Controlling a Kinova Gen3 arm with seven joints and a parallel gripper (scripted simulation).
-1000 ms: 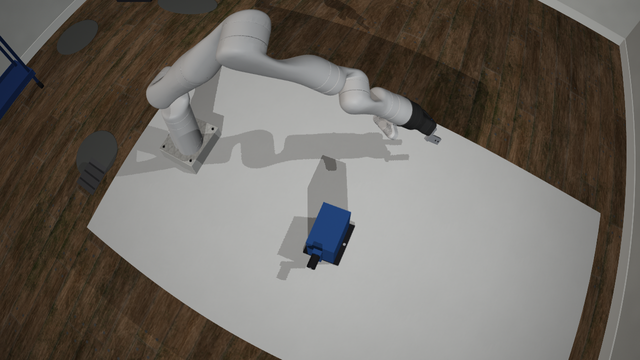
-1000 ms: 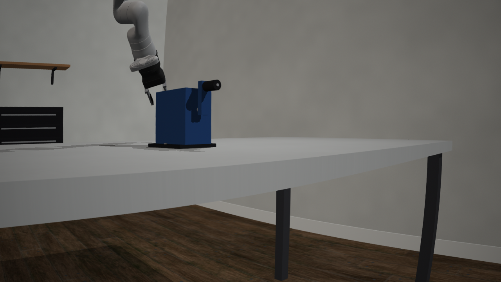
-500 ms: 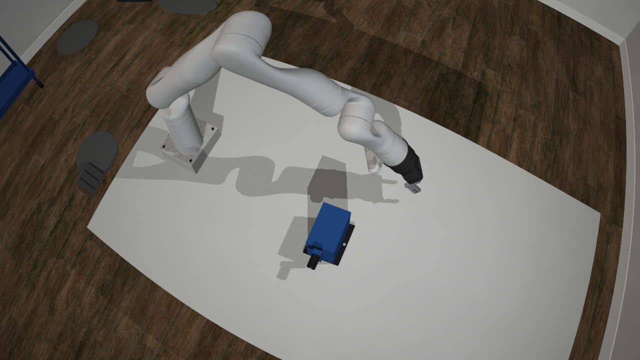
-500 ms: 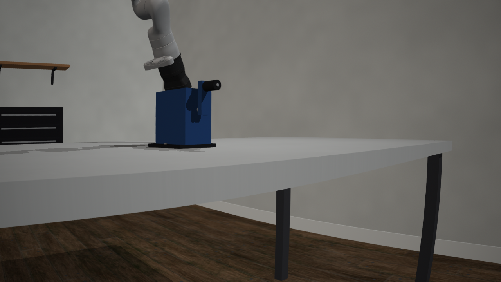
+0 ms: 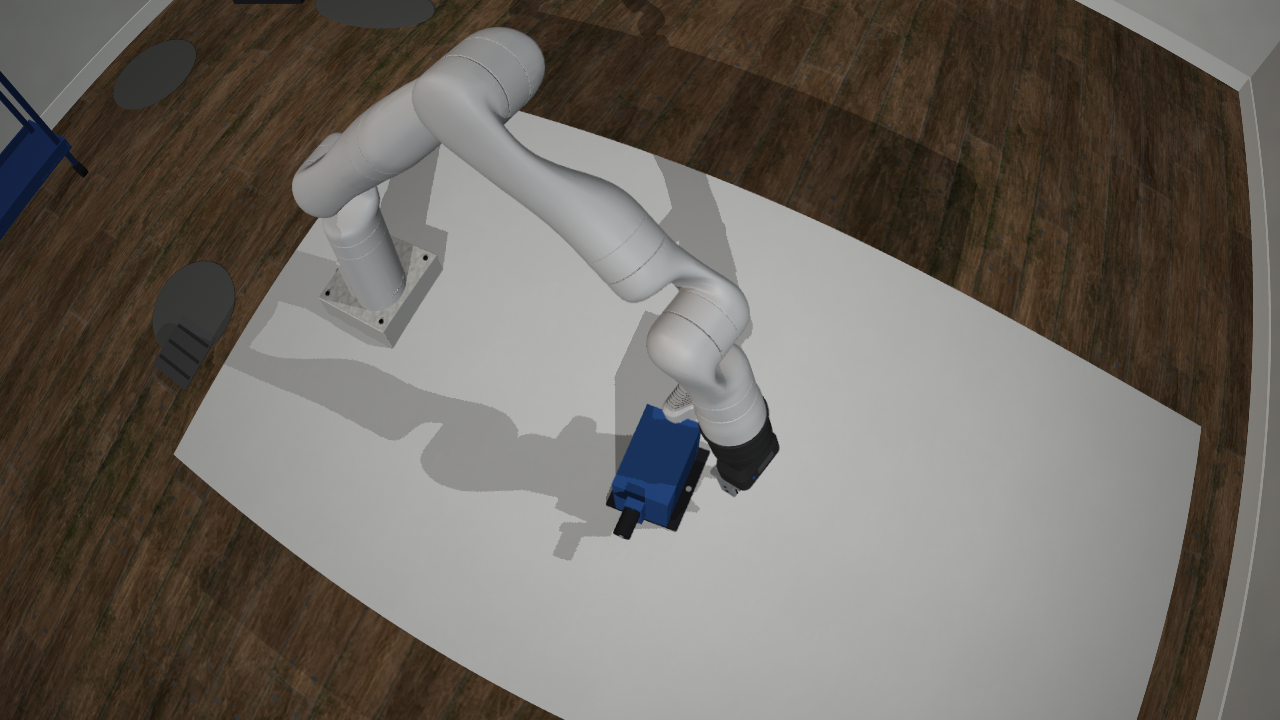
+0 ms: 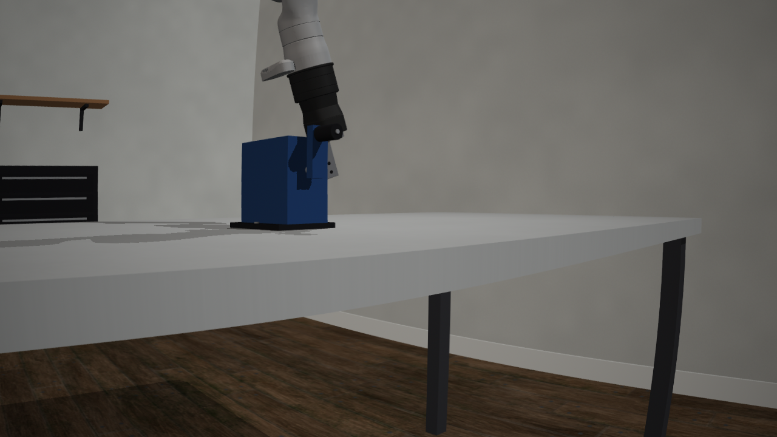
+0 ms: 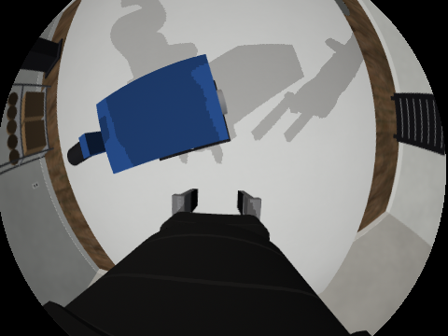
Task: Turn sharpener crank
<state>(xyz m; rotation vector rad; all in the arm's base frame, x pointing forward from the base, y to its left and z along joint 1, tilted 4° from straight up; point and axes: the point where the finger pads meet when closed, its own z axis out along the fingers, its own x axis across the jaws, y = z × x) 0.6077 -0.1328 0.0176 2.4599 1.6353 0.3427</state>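
The black handle is 120 mm behind my hand, 120 mm to the right of it and 40 mm above it. Also, from my hand: crank (110 mm behind, 110 mm to the right, 30 mm above).
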